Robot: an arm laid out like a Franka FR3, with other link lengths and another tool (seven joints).
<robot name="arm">
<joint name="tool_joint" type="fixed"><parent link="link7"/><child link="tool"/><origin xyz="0.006 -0.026 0.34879" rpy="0 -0.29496 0.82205"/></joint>
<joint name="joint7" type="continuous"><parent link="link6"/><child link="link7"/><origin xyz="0.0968 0 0" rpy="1.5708 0 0"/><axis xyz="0 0 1"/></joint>
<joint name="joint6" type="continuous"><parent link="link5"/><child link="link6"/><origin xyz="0 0 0" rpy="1.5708 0 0"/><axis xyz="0 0 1"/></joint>
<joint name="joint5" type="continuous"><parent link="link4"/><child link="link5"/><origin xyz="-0.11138 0.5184 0" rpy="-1.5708 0 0"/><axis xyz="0 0 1"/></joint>
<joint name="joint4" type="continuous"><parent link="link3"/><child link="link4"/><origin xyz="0.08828 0 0" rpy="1.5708 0 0"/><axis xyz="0 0 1"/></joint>
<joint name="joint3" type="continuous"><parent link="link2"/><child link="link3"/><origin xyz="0 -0.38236 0" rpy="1.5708 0 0"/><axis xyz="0 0 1"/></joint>
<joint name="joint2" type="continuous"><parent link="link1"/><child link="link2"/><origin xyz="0 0 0" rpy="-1.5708 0 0"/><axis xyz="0 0 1"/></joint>
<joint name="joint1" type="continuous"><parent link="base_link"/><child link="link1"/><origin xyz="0 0 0.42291" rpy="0 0 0"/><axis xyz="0 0 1"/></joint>
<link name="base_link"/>
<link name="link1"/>
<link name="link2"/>
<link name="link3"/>
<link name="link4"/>
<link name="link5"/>
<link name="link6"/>
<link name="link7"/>
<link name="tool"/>
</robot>
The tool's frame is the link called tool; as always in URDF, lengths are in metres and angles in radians. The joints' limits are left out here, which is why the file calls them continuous.
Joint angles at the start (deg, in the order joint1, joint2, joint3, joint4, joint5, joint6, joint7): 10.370, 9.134, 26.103, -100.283, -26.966, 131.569, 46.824
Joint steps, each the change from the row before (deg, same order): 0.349, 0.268, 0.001, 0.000, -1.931, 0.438, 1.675; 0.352, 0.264, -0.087, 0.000, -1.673, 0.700, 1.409; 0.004, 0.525, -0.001, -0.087, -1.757, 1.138, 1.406; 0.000, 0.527, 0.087, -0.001, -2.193, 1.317, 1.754; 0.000, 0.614, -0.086, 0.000, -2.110, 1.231, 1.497; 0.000, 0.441, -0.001, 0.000, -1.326, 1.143, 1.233; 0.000, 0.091, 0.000, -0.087, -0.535, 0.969, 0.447; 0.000, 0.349, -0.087, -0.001, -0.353, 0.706, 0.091; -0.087, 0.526, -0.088, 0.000, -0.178, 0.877, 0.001; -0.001, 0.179, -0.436, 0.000, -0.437, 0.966, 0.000; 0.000, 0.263, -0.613, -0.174, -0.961, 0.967, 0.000; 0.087, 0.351, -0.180, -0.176, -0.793, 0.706, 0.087; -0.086, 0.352, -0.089, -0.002, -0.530, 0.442, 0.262; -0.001, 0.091, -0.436, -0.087, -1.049, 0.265, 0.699
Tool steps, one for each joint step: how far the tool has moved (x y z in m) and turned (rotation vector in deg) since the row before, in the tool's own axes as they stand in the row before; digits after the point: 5 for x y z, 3 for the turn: 0.00041, -0.00356, 0.00147, 0.462, 1.112, -0.070; 0.00020, -0.00476, 0.00118, 0.685, 0.908, -0.182; 0.00297, -0.00398, 0.00484, 0.796, 0.790, -0.120; 0.00248, -0.00651, 0.00330, 1.144, 0.980, -0.240; 0.00413, -0.00442, 0.00509, 0.903, 0.903, -0.293; 0.00072, -0.00490, 0.00332, 0.975, 0.386, -0.066; -0.00104, -0.00456, 0.00012, 0.839, 0.052, -0.250; -0.00001, -0.00150, 0.00367, 0.353, -0.090, -0.264; 0.00020, -0.00068, 0.00599, 0.344, -0.306, -0.159; 0.00532, -0.00211, 0.00127, 0.593, 0.205, -0.261; 0.00795, 0.00137, 0.00401, 0.256, 0.521, -0.565; -0.00031, 0.00064, 0.00521, 0.126, 0.108, -0.661; 0.00195, 0.00085, 0.00409, 0.114, 0.089, -0.106; 0.00757, 0.00237, 0.00166, 0.054, 0.728, 0.059
